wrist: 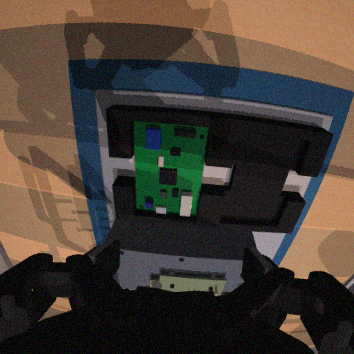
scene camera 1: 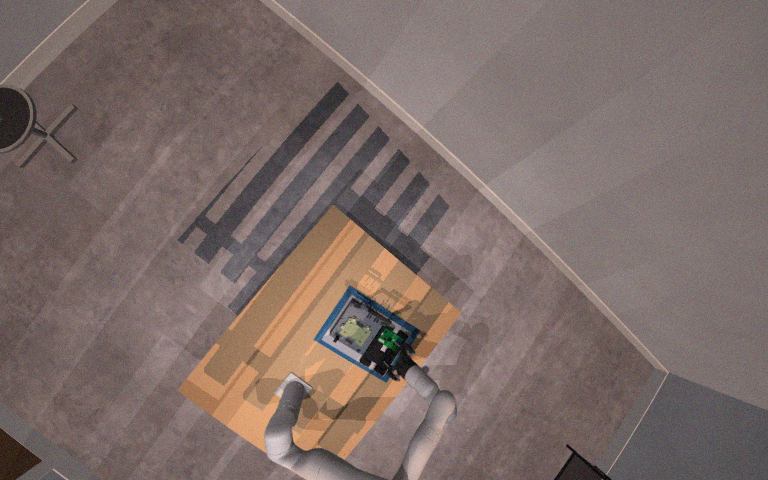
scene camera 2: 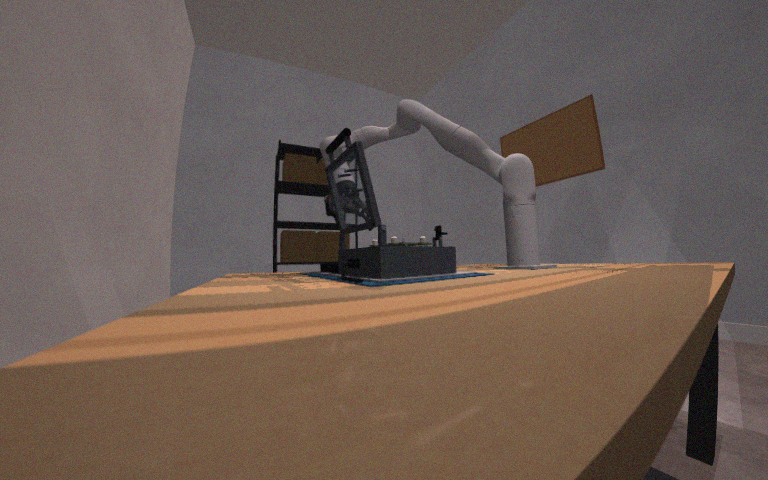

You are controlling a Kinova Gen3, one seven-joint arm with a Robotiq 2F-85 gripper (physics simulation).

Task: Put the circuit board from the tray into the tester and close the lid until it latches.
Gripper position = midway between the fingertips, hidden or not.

My gripper (wrist: 180, 257) is open and holds nothing. Also in view: a green circuit board (wrist: 168, 158). Also in view: a tester lid (scene camera 2: 349, 181) and a tester bed (wrist: 172, 282).
